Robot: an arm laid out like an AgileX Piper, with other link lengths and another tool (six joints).
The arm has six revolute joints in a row. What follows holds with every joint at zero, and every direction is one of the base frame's.
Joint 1 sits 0.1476 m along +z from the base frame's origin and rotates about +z.
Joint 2 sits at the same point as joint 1 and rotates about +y.
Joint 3 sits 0.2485 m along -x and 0.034 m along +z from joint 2 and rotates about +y.
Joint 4 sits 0.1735 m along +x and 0.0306 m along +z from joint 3 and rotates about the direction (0.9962, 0, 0.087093).
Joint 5 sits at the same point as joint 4 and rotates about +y.
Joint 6 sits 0.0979 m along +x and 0.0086 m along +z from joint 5 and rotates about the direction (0.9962, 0, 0.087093).
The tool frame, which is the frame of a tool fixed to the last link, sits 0.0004 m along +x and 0.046 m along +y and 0.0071 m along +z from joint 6; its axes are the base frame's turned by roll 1.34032, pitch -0.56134 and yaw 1.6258 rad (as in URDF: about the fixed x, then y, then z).
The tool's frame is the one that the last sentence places.
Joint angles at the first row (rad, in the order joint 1, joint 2, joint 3, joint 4, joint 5, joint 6):
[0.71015 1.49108 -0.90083 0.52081 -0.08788 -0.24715]
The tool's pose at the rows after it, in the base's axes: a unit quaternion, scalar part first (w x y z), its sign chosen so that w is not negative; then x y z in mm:
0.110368, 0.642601, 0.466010, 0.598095, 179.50, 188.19, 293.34
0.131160, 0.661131, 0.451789, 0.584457, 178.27, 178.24, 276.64
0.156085, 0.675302, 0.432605, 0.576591, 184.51, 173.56, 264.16
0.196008, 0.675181, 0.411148, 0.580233, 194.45, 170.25, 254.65
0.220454, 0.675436, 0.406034, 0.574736, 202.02, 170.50, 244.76
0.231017, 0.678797, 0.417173, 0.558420, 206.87, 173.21, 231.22
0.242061, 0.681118, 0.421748, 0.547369, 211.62, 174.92, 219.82
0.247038, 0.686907, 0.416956, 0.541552, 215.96, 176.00, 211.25
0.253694, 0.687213, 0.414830, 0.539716, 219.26, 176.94, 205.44
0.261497, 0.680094, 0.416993, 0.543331, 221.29, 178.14, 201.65
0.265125, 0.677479, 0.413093, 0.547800, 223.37, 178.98, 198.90
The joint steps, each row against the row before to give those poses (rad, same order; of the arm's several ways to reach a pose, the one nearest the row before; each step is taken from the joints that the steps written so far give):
[-0.00005 -0.05452 0.15364 0.07240 -0.20266 -0.04070]
[0.00003 0.00188 0.09208 0.04441 -0.08642 -0.00864]
[0.00003 0.03708 0.04263 0.04492 -0.09218 -0.00702]
[-0.00003 0.05420 0.02327 0.02858 -0.12910 -0.01062]
[0.00004 0.05406 0.00437 0.01511 -0.06940 -0.00884]
[-0.00001 0.05664 0.00000 -0.00003 -0.02158 -0.00402]
[-0.00002 0.05218 -0.00001 -0.00001 -0.03215 0.00406]
[-0.00002 0.04492 0.00003 -0.00212 -0.03274 0.02738]
[0.00005 0.03316 -0.00189 -0.00364 -0.03015 0.01330]
[-0.00002 0.02529 -0.00001 -0.01715 -0.03501 0.00752]
[0.00002 0.02261 -0.00001 -0.01261 -0.03215 0.02024]

